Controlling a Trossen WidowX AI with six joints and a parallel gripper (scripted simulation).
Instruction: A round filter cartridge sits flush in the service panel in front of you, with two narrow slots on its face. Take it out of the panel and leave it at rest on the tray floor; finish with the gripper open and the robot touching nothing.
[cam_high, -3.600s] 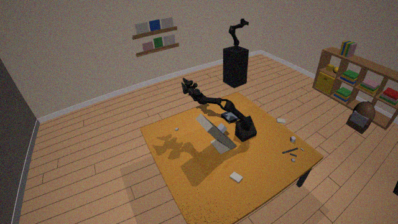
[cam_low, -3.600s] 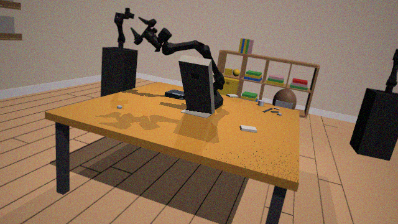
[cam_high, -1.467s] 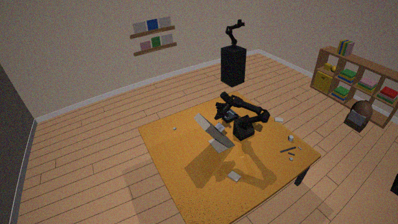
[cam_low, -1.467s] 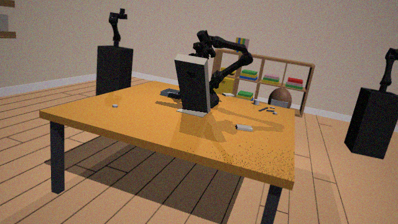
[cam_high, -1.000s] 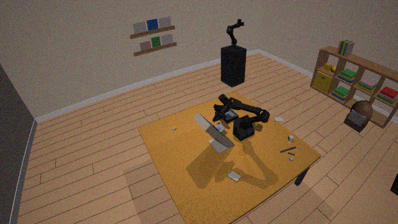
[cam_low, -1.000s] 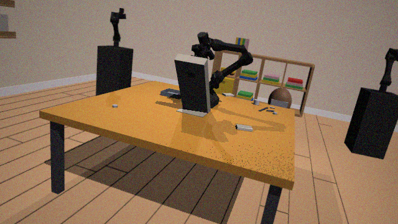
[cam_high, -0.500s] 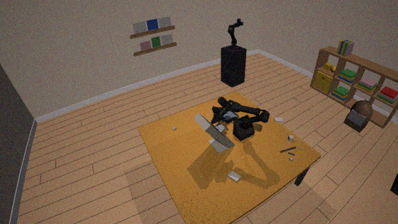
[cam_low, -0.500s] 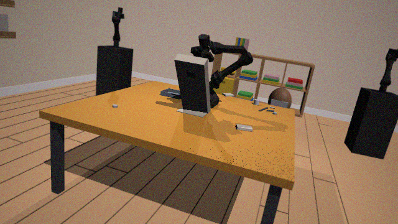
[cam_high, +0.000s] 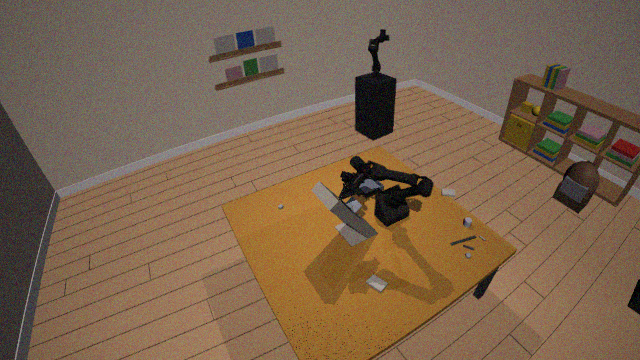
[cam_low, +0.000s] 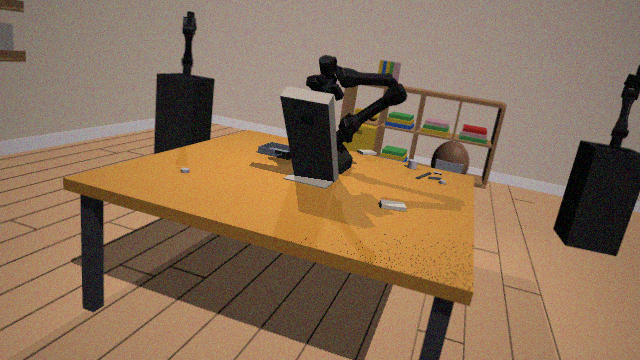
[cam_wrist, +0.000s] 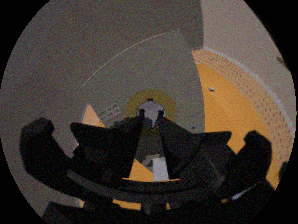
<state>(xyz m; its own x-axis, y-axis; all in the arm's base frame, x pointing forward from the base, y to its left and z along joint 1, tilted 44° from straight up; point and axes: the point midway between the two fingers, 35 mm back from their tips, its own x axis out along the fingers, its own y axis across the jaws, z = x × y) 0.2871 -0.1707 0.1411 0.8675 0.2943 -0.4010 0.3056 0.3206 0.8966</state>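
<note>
Now: the round filter cartridge 20 mm ahead of my gripper tip and 10 mm below it. From my gripper tip the other things lie so: grey service panel (30 mm behind, 120 mm below); then tray (420 mm behind, 250 mm to the right, 280 mm below).
</note>
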